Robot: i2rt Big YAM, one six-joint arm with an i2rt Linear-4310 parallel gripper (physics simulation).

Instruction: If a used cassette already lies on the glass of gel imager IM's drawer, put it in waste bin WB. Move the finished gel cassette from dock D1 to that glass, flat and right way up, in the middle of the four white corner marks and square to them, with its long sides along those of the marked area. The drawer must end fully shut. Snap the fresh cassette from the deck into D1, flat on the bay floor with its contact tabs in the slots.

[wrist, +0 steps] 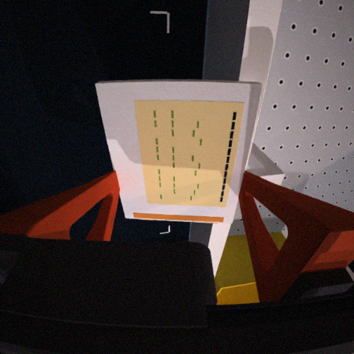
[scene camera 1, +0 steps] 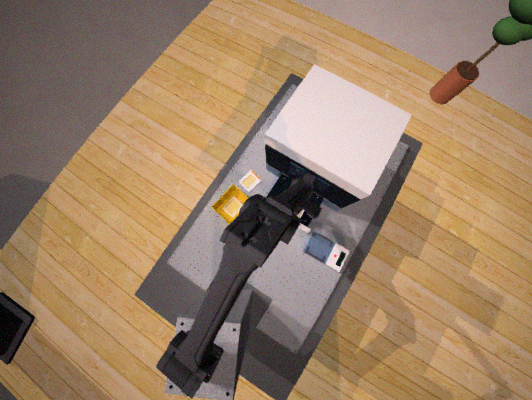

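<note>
My gripper [wrist: 178, 178] is shut on the finished gel cassette [wrist: 185, 150], a white frame with a tan gel and green bands. The cassette is held face up above the dark glass [wrist: 55, 110] of the open drawer [scene camera 1: 281, 186] and overlaps its grey rim [wrist: 226, 45] in the wrist view. Two white corner marks [wrist: 168, 17] [wrist: 168, 231] show; the other two do not. Dock D1 [scene camera 1: 318, 247] is blue with a white end panel. The fresh cassette [scene camera 1: 250, 180] lies on the deck. Yellow waste bin WB [scene camera 1: 222, 206] [wrist: 240, 262] holds a used cassette [scene camera 1: 232, 206].
The large white gel imager IM [scene camera 1: 340, 130] stands behind the drawer, its dark front facing the arm. The arm [scene camera 1: 227, 280] covers part of the deck and drawer in the scene view. The speckled deck [scene camera 1: 295, 280] has a dark border. A potted plant [scene camera 1: 452, 85] stands far right.
</note>
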